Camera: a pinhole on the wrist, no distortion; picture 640 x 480 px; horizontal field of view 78.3 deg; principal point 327.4 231.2 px. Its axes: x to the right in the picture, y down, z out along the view. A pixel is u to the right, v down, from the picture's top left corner.
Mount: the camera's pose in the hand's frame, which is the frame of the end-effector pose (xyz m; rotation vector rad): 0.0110 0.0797 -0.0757 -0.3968 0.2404 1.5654
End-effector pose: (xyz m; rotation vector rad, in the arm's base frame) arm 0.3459 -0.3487 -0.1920 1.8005 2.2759 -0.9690
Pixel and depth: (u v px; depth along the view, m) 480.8 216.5 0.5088
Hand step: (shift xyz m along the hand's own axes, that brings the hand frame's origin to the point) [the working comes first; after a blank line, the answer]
In the camera's frame: 0.1986 -0.0190 0.5088

-0.0210 0.4626 0.3129
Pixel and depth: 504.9 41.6 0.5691
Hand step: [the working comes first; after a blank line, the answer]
In the camera's frame: 0.2570 -0.2745 0.5691

0.2272 0.5499 0.3687
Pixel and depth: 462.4 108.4 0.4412
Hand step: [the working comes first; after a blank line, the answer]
In the camera's frame: 0.1515 -0.1378 0.4412

0.1039 0.3975 0.2807
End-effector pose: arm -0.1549 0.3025 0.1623 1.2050 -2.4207 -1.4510
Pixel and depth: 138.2 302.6 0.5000
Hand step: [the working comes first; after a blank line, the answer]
In the camera's frame: -0.2407 0.0908 0.5000

-0.1298 0.0512 0.4679
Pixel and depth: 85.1 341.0 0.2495
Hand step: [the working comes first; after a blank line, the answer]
In the camera's frame: -0.1538 0.0697 0.2495

-0.0835 0.0336 0.2066
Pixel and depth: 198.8 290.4 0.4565
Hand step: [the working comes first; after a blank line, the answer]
In the camera's frame: -0.1494 0.0688 0.4565

-0.1034 0.1189 0.3942
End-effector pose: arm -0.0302 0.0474 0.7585 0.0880 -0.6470 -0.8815
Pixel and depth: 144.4 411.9 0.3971
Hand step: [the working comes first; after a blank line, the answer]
In the camera's frame: -0.1849 0.1826 0.3971

-0.2107 0.0586 0.3434
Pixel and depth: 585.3 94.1 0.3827
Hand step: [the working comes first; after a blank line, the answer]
In the camera's frame: 0.2511 -0.1335 0.3827

0.1056 0.4658 0.1875
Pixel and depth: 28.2 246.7 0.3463
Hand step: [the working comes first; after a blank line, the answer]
In the camera's frame: -0.2636 0.0137 0.3463

-0.0376 -0.0272 0.3436
